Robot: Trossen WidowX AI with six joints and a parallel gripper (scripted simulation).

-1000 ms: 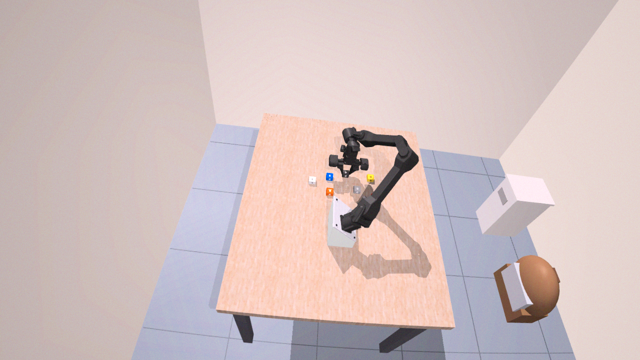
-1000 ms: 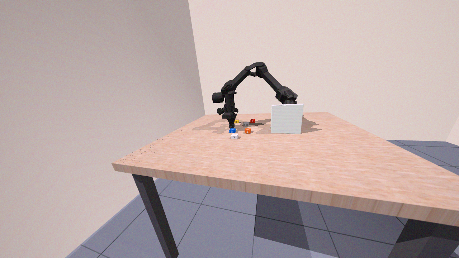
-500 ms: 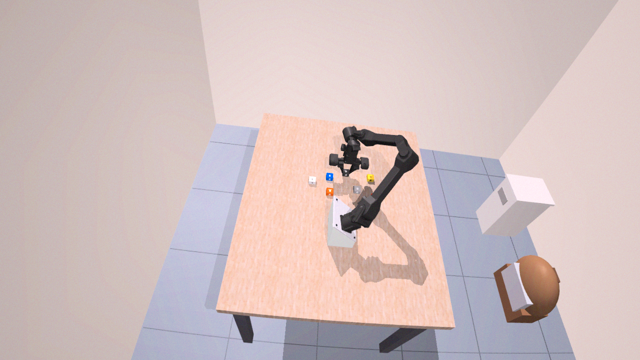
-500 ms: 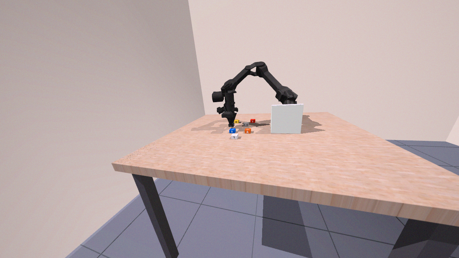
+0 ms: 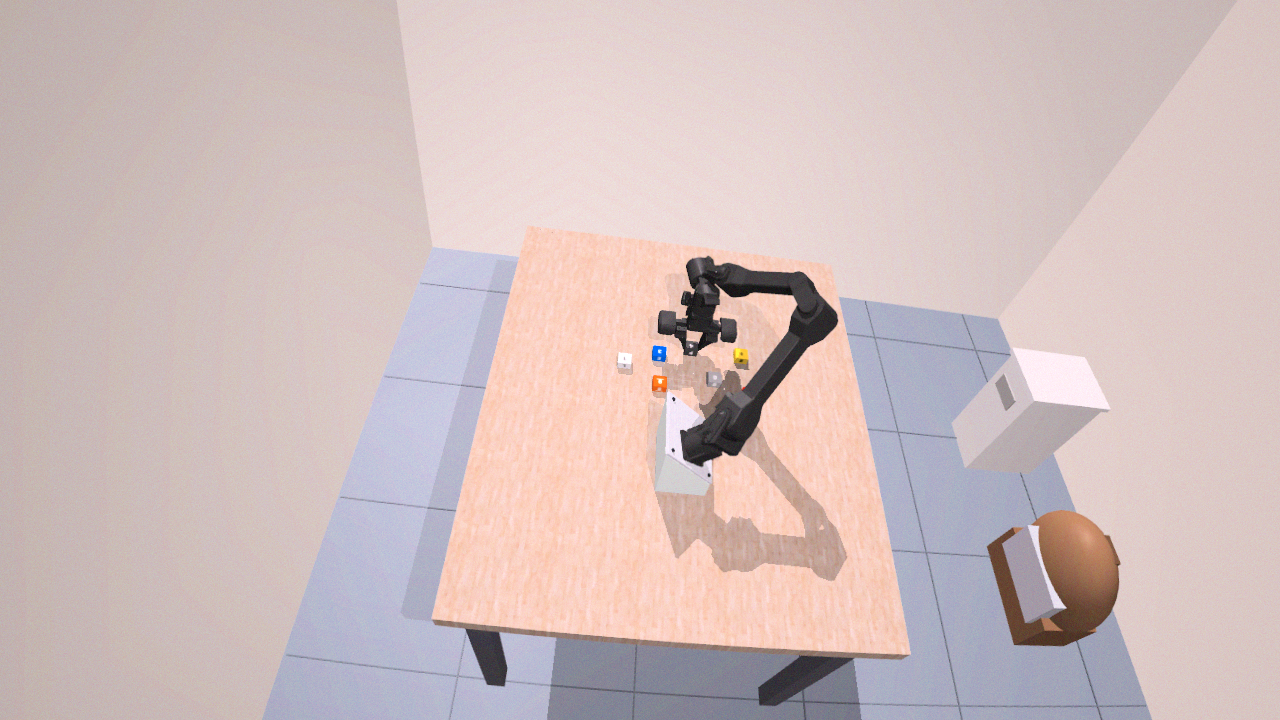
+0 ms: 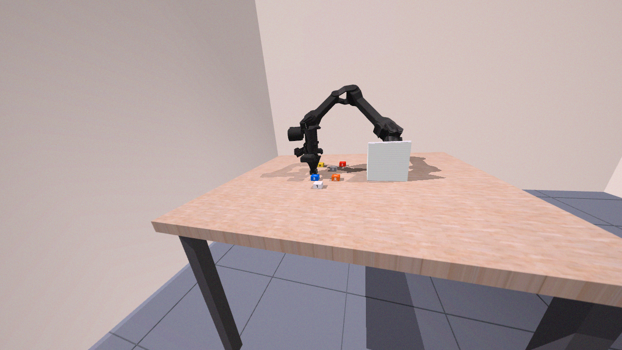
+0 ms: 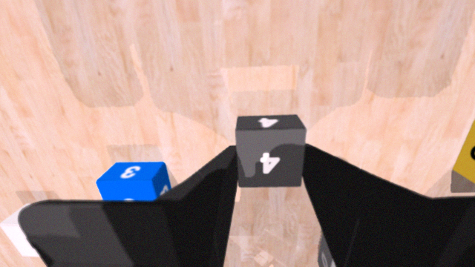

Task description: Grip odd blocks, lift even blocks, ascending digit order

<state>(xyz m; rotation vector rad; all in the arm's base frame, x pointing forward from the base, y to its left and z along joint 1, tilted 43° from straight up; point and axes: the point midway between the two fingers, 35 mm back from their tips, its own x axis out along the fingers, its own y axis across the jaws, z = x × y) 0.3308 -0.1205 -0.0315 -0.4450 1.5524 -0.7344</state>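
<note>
The black block 4 is right at my gripper tip. The rest, counted from my gripper tip: grey block 0 (10 cm behind, 4 cm to the right); yellow block (2 cm behind, 12 cm to the right); blue block 3 (2 cm behind, 8 cm to the left).
</note>
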